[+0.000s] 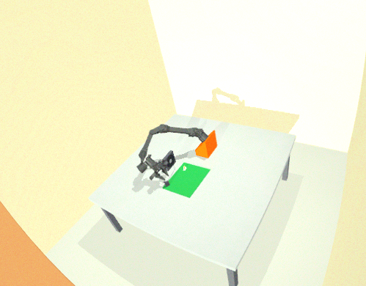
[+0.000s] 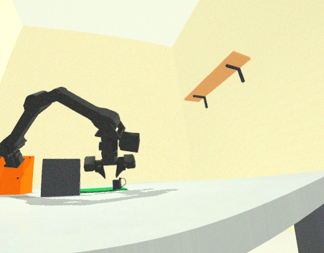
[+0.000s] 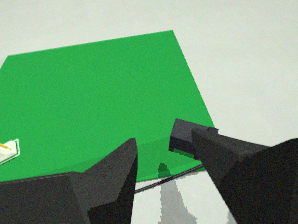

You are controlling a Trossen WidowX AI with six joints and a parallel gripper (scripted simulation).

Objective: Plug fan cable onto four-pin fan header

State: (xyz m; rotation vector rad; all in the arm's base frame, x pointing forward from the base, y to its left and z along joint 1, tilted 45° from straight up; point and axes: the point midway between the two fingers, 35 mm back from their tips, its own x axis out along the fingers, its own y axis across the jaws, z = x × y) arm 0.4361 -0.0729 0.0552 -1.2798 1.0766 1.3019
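Right now my gripper tip is 30 mm above the dark fan plug, 20 mm short of it and 10 mm to the right of it. The rest, counted from my gripper tip: green board (100 mm to the left, 100 mm behind, 70 mm below); then white four-pin header (180 mm behind, 50 mm below, 20 mm to the left); then dark square fan (160 mm behind, 100 mm to the right, 10 mm above).
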